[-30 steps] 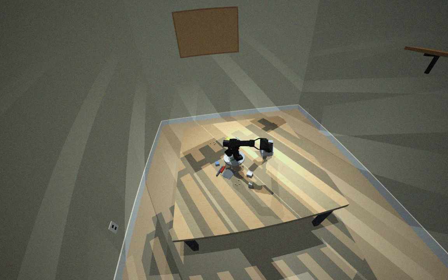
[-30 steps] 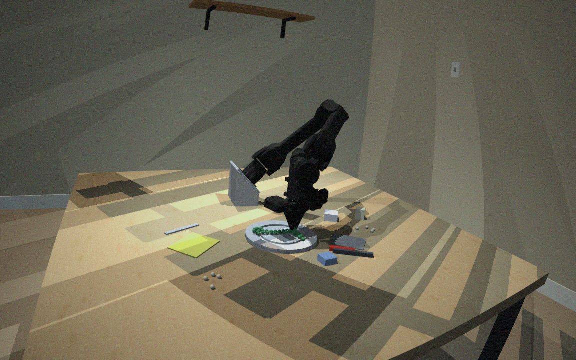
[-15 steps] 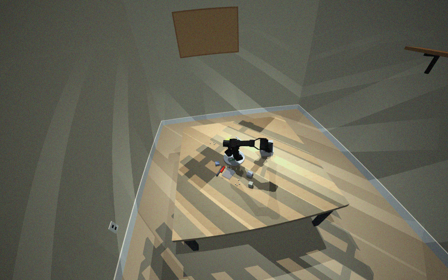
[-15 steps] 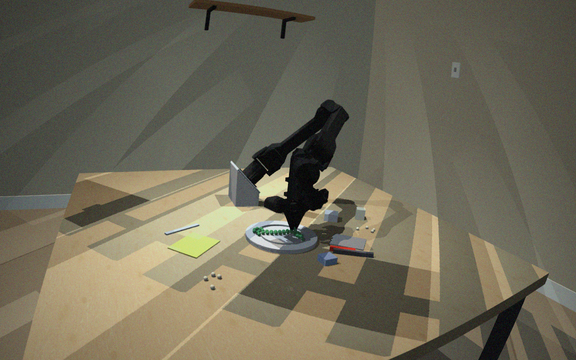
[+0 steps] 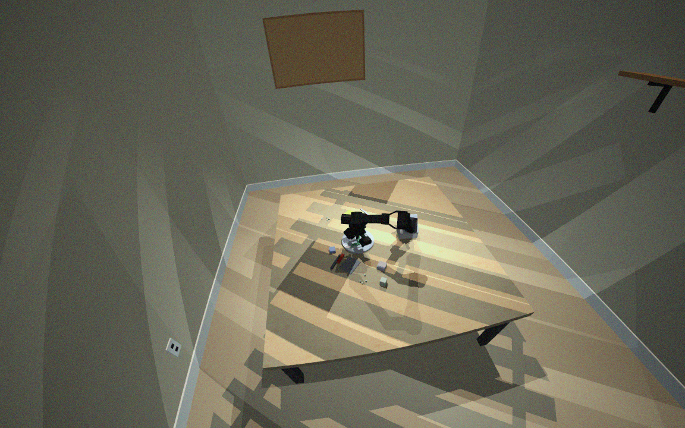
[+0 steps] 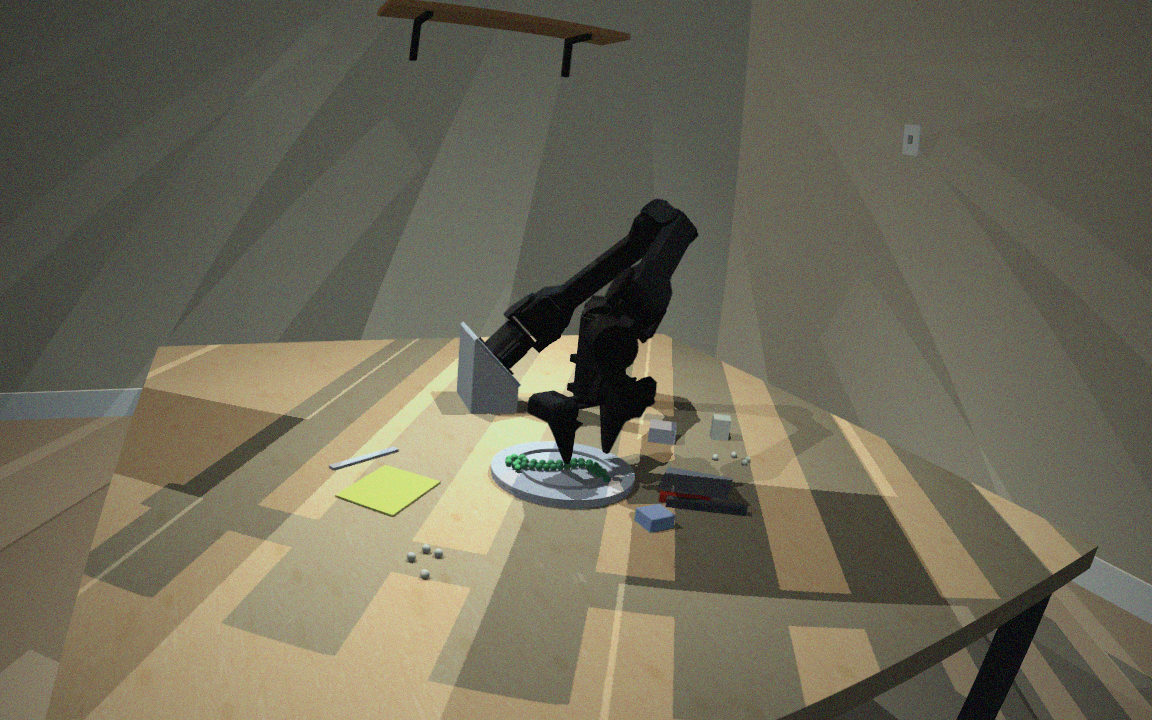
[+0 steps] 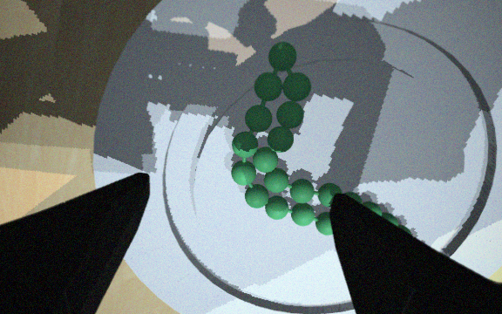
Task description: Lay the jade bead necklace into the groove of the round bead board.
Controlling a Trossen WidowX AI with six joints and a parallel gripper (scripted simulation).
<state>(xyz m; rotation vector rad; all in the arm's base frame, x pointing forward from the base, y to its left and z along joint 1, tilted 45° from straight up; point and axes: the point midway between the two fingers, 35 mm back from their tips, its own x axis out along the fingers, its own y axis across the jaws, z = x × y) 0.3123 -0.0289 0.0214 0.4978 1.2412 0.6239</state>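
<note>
My gripper tip is now 4 cm to the left of the round grey bead board and 1 cm above it. Also, from my gripper tip: grey plate (13 cm to the left, 10 cm ahead, 2 cm below); then blue block (17 cm ahead, 1 cm to the right, 1 cm below); then red and black pen (15 cm ahead, 8 cm to the left, 2 cm below).
</note>
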